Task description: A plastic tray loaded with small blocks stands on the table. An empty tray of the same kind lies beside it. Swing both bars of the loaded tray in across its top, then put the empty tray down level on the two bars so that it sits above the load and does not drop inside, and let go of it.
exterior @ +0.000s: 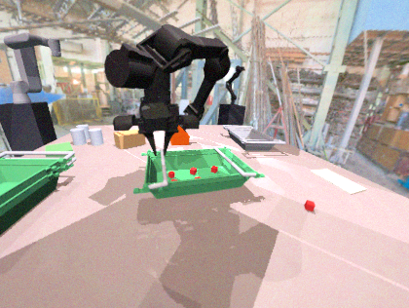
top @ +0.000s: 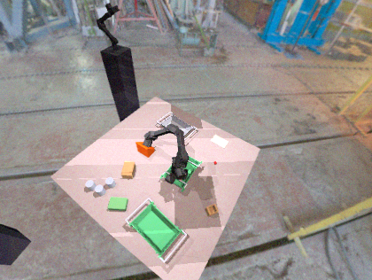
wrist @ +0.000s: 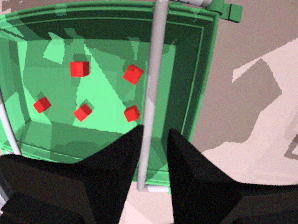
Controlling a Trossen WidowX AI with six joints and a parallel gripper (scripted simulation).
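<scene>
Now: the grey tray 510 mm to the left of my gripper tip, 240 mm behind it and 40 mm below it. The rest, counted from my gripper tip: tan block: 370 mm behind, 90 mm to the right, 50 mm below; small brown box: 330 mm ahead, 90 mm to the right, 70 mm below; red block: 310 mm to the left, 230 mm ahead, 80 mm below.
</scene>
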